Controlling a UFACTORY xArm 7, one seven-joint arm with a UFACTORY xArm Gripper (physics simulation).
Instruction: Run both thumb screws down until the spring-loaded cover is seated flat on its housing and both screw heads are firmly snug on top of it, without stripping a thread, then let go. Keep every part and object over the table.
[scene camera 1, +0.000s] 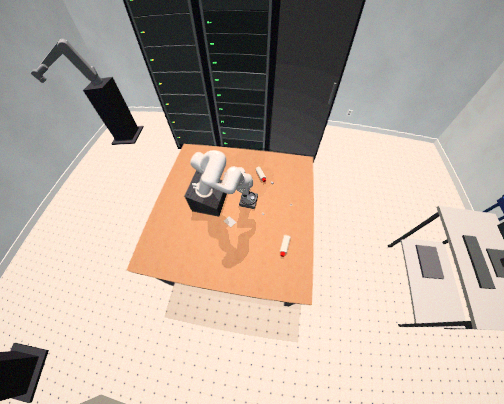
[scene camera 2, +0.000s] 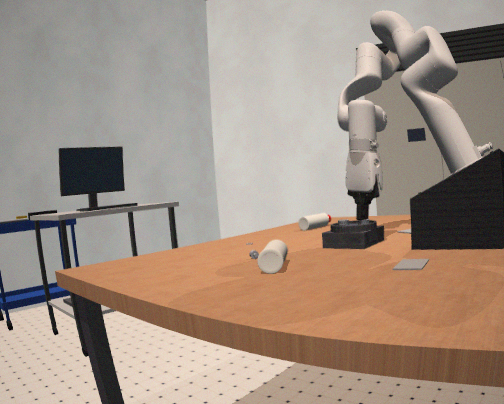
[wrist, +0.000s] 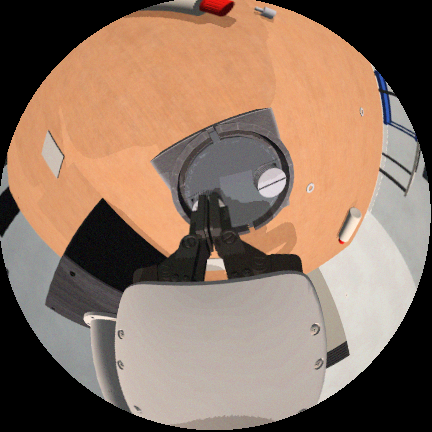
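Where they show: gripper, fingertip midpoint: (scene camera 1: 245, 195) (scene camera 2: 362, 219) (wrist: 210, 205); arm's base at its link origin: (scene camera 1: 203, 190) (scene camera 2: 467, 170) (wrist: 110, 322).
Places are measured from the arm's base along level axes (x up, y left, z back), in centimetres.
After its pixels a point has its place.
The dark square housing (scene camera 1: 242, 205) {x -14.3, y -4.0, z -28.3 cm} (scene camera 2: 345, 240) {x -15.0, y 8.0, z -33.5 cm} (wrist: 260, 120) {x -13.1, y 5.9, z -38.6 cm} lies on the table with the round grey cover (wrist: 215, 155) {x -11.9, y 5.7, z -33.3 cm} inside its raised ring. One thumb screw (wrist: 271, 182) {x -10.7, y 1.1, z -36.1 cm} with a pale slotted head shows at the cover's right side in the wrist view. The other thumb screw (wrist: 195, 204) {x -10.6, y 3.6, z -29.4 cm} is mostly hidden behind the fingertips; a pale edge shows. My gripper (scene camera 2: 362, 219) {x -10.6, y 2.6, z -30.3 cm} (wrist: 210, 205) {x -10.6, y 2.6, z -30.3 cm} is shut, fingertips together and pointing down at this second screw. Whether they touch its head is hidden. I cannot tell whether the cover is flat on the housing.
Two white cylinders with red ends, one (scene camera 1: 260, 173) {x -12.3, y 26.9, z -42.4 cm} (scene camera 2: 273, 257) {x -13.8, y 34.0, z -39.7 cm} behind the housing and one (scene camera 1: 285, 243) {x -12.1, y -35.6, z -59.6 cm} (scene camera 2: 314, 221) {x -14.2, y -32.0, z -58.2 cm} (wrist: 351, 222) {x -13.4, y -31.2, z -58.7 cm} in front, lie on the table. A small bolt (scene camera 1: 272, 182) {x -15.3, y 19.7, z -52.6 cm} (scene camera 2: 254, 254) {x -15.8, y 21.0, z -51.8 cm} (wrist: 268, 13), rings (wrist: 310, 188) {x -17.0, y -10.1, z -44.7 cm} (wrist: 361, 112) {x -16.9, y -1.6, z -67.3 cm} and a flat plate (scene camera 2: 411, 264) {x -16.8, y 28.5, z -13.2 cm} (wrist: 53, 154) {x -16.8, y 26.6, z -14.0 cm} lie around.
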